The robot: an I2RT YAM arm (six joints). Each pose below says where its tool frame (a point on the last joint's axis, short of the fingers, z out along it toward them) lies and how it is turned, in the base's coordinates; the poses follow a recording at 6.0 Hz.
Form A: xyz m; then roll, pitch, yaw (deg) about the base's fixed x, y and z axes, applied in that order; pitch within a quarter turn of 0, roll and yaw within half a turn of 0.
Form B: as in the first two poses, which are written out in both.
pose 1, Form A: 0.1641 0.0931 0.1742 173.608 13.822 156.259
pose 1, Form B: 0.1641 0.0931 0.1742 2.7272 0.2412 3.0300
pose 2, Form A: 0.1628 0.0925 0.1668 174.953 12.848 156.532
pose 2, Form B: 0.1628 0.0925 0.1668 2.7320 0.2242 3.0535
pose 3, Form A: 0.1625 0.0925 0.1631 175.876 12.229 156.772
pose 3, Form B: 0.1625 0.0925 0.1631 2.7362 0.2134 3.0696
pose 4, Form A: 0.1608 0.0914 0.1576 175.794 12.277 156.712
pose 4, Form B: 0.1608 0.0914 0.1576 2.7351 0.2143 3.0682
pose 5, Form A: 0.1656 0.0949 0.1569 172.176 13.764 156.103
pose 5, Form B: 0.1656 0.0949 0.1569 2.7245 0.2402 3.0050
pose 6, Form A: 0.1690 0.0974 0.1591 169.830 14.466 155.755
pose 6, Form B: 0.1690 0.0974 0.1591 2.7184 0.2525 2.9641
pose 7, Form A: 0.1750 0.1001 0.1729 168.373 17.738 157.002
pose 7, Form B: 0.1750 0.1001 0.1729 2.7402 0.3096 2.9387
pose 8, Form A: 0.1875 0.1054 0.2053 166.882 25.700 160.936
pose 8, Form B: 0.1875 0.1054 0.2053 2.8089 0.4485 2.9126
